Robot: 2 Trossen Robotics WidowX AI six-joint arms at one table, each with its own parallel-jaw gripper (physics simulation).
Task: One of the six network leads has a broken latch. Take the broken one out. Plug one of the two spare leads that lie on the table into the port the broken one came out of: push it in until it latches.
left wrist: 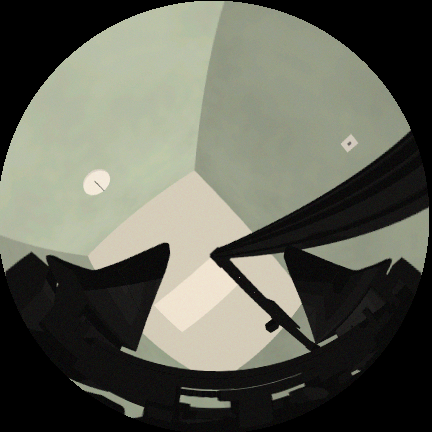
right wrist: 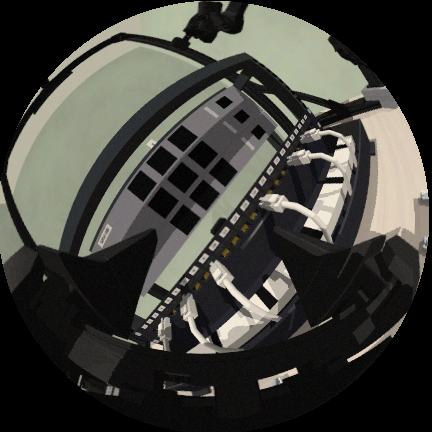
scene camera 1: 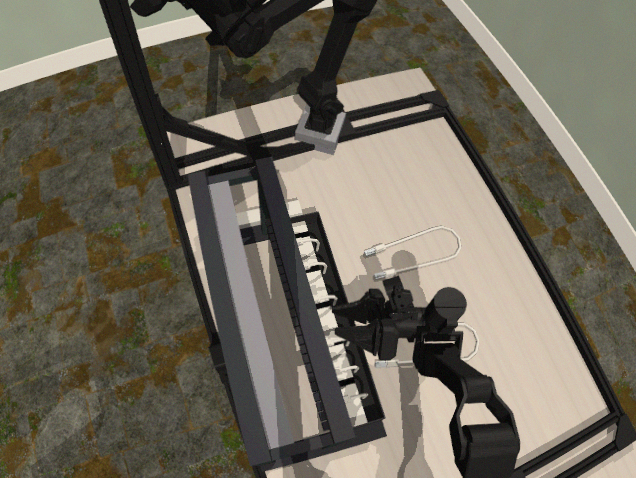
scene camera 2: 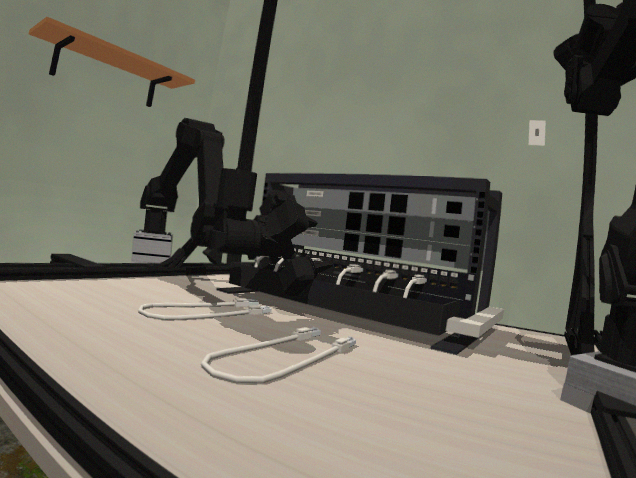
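Six white network leads, among them (right wrist: pixel 299 157) (right wrist: pixel 272 202) (right wrist: pixel 220 272) (right wrist: pixel 188 306), sit along the port row; which latch is broken I cannot tell. One spare lead (scene camera 1: pixel 377 250) (scene camera 2: pixel 345 343) lies in a loop on the table. The other spare lead (scene camera 1: pixel 384 363) (scene camera 2: pixel 259 310) lies partly under the right arm in scene camera 1. My right gripper (scene camera 1: pixel 336 322) (scene camera 2: pixel 314 249) (right wrist: pixel 215 233) is open at the port row; in its wrist view a lead's plug shows between and beyond the spread fingertips. My left gripper (left wrist: pixel 229 251) is open and empty, pointed at the walls and ceiling, away from the leads.
The dark rack (scene camera 1: pixel 308 308) (scene camera 2: pixel 380 179) stands along the ports, with grey panels above them. A black trough (scene camera 2: pixel 390 308) runs below the plugged leads. A pale block (scene camera 2: pixel 473 322) sticks out at the rack's end. Black rails edge the table.
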